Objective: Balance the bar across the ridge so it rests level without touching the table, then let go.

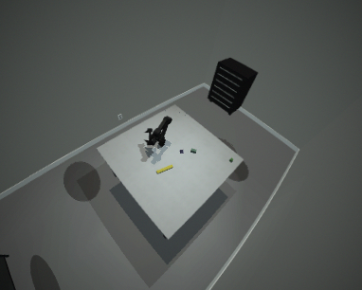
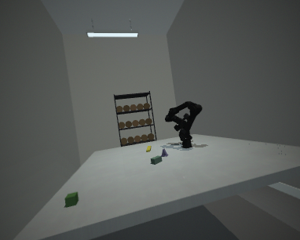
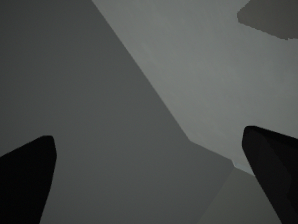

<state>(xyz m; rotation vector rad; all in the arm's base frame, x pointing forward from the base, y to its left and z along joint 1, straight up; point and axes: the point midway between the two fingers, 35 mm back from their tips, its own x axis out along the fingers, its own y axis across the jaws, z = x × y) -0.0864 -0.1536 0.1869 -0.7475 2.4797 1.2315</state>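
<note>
The yellow bar lies 410 mm ahead of my gripper tip, 30 mm to the right of it and 160 mm below it. Also, from my gripper tip: small green cube (860 mm ahead, 660 mm to the left, 150 mm below); then teal block (450 mm ahead, 400 mm to the left, 150 mm below).
</note>
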